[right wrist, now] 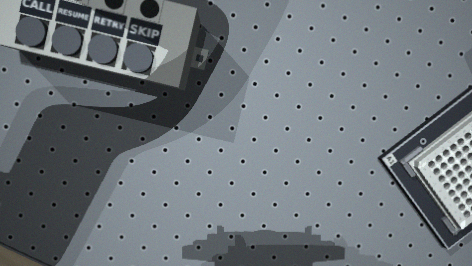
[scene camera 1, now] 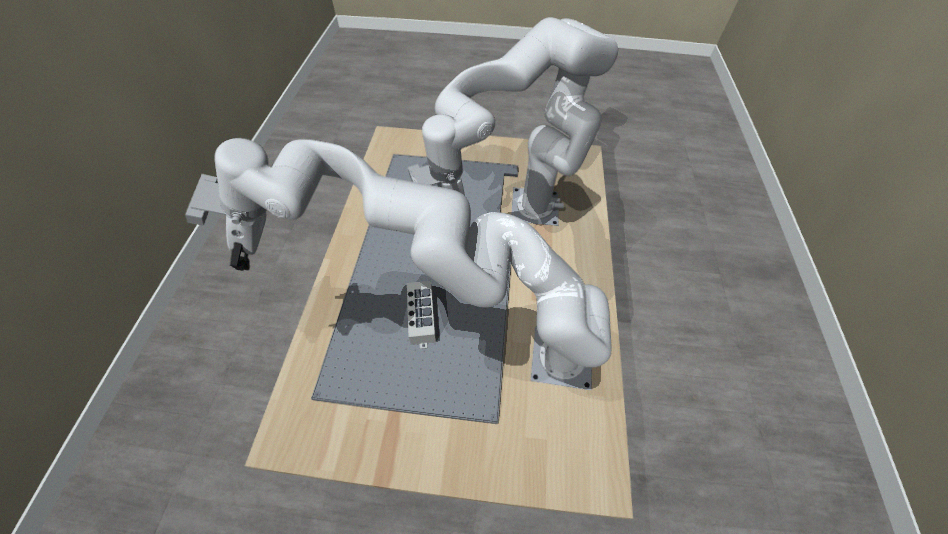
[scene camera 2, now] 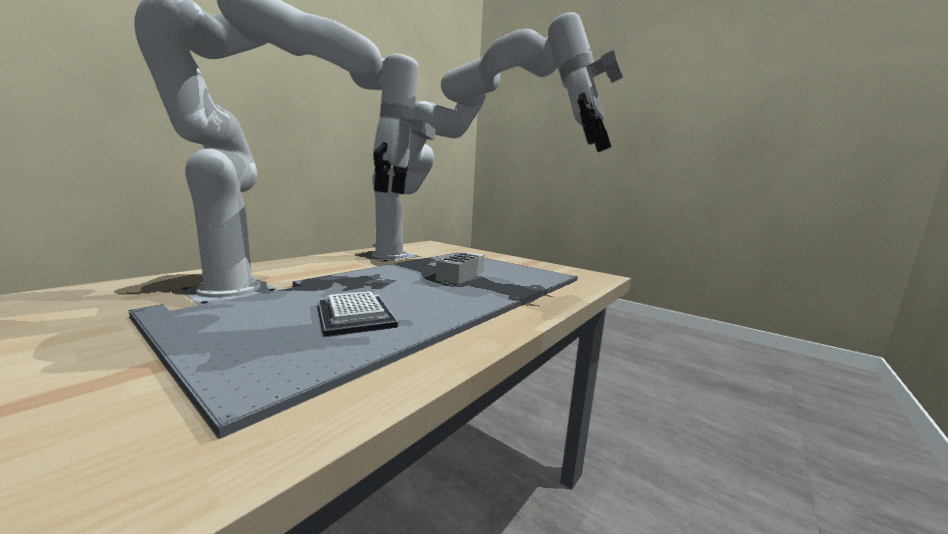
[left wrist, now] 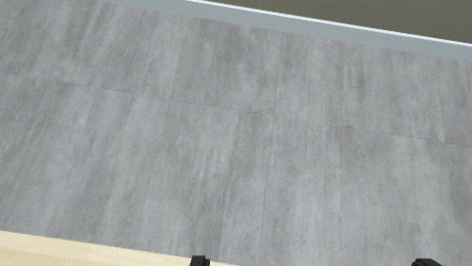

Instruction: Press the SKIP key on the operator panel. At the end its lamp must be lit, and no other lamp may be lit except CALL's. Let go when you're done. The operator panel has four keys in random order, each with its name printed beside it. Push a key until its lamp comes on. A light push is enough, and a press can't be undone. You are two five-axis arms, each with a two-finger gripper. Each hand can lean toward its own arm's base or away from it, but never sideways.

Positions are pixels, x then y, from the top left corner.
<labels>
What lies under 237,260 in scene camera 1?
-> My left gripper.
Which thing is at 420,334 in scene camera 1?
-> An operator panel.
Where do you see a white plate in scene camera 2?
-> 363,306
</labels>
